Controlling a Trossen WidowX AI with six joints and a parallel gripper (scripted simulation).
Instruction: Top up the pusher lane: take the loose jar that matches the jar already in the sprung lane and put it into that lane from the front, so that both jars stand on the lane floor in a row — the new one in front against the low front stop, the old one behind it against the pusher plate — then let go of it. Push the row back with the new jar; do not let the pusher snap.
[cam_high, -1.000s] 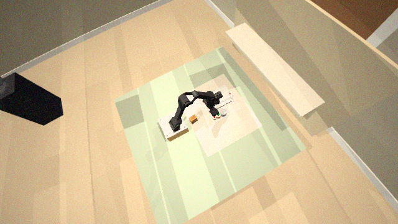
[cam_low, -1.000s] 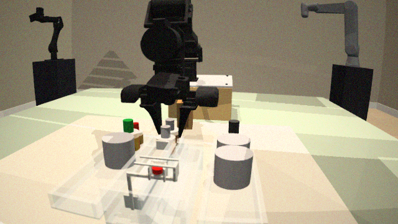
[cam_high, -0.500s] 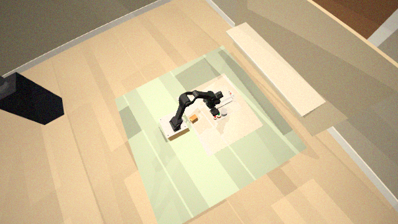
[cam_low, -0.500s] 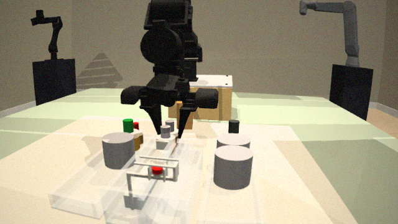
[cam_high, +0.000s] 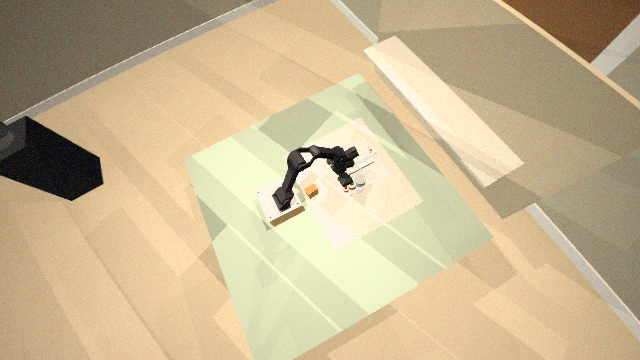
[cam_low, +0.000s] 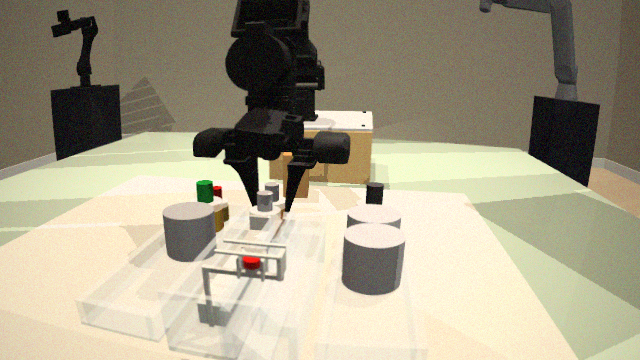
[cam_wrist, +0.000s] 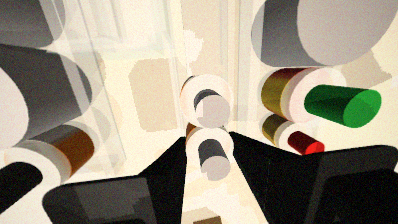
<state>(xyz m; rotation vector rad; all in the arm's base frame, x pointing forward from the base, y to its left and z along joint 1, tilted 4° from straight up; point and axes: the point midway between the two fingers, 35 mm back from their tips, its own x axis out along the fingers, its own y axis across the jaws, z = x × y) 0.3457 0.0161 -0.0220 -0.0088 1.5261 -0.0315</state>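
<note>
My gripper tip is now 14 cm short of the clear pusher lane, 2 cm to the right of it and 1 cm above it. Also, from my gripper tip: red knob 22 cm ahead, 4 cm above, 3 cm to the left; then small brown box 18 cm behind, 1 cm above.
</note>
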